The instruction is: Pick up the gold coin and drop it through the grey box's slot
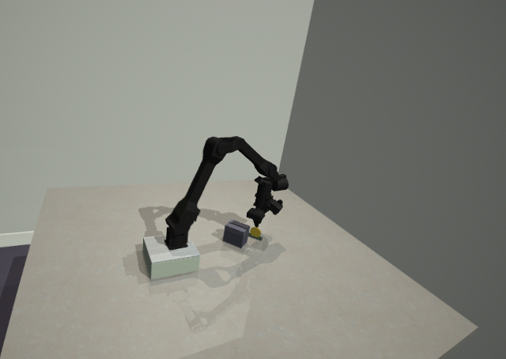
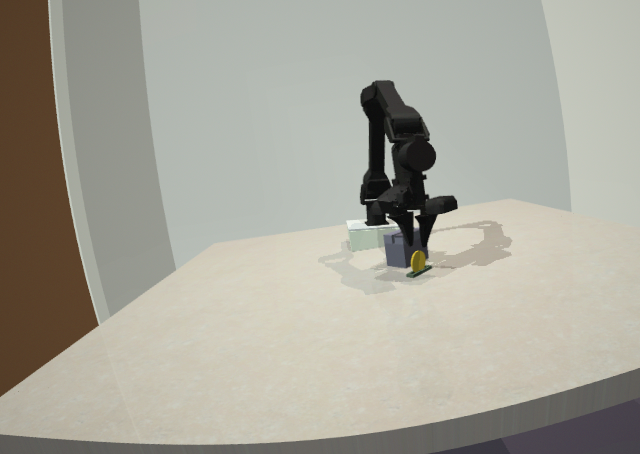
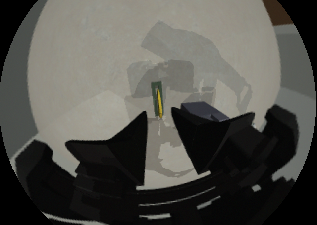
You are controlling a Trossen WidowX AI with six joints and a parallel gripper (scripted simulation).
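Right now my gripper tip is 3 cm above the coin.
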